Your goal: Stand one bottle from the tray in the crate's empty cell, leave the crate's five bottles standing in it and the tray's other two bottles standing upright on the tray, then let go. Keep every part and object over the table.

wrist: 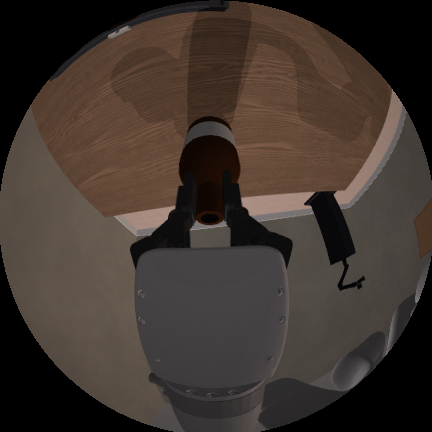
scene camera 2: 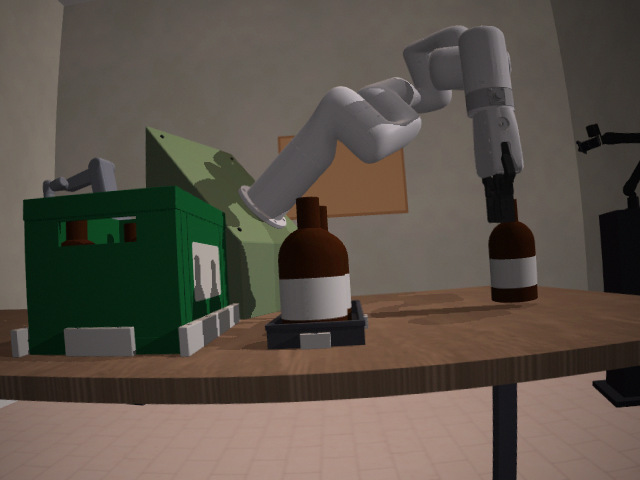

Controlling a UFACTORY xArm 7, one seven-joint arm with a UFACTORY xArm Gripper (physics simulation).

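Frame: origin at the arm's base, x ahead, y left, z up, level; metres.
Where they show: gripper, between the fingertips: [wrist: 208, 180] [scene camera 2: 501, 222]; arm's base, origin of its link: [scene camera 2: 261, 208].
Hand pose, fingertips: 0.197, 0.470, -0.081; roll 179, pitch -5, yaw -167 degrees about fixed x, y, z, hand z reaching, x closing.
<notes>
Each offset is from my fingertips to the centre of the thing, as dx, dy, dz. "pt": to the spot under its first point.
My gripper [scene camera 2: 502, 214] [wrist: 208, 180] is shut on the neck of a brown bottle @[-0.007, +0.015, -0.043] [scene camera 2: 512, 242] [wrist: 209, 155] with a white label. The bottle is upright at the right of the table, well away from the tray. Its base is at or just above the table top; contact is unclear. The dark tray @[pt +0.302, -0.263, -0.120] [scene camera 2: 276, 338] holds a front bottle @[+0.245, -0.238, -0.049] [scene camera 2: 313, 253], upright, with a second bottle's neck @[+0.159, -0.251, +0.002] [scene camera 2: 324, 217] behind it. The green crate @[+0.228, -0.479, -0.044] [scene camera 2: 103, 289] stands at the left. Parts of two bottles @[+0.330, -0.500, -0.046] [scene camera 2: 77, 232] @[+0.158, -0.545, -0.046] [scene camera 2: 129, 232] show through its handle slot; its other bottles and the empty cell are hidden.
White blocks @[pt +0.370, -0.438, -0.115] [scene camera 2: 99, 341] line the crate's base. A green sloped mount [scene camera 2: 258, 268] carries the arm behind crate and tray. The table's front edge [scene camera 2: 310, 384] runs below the tray. A black pedestal [scene camera 2: 620, 253] [wrist: 332, 227] with a small arm stands beyond the table.
</notes>
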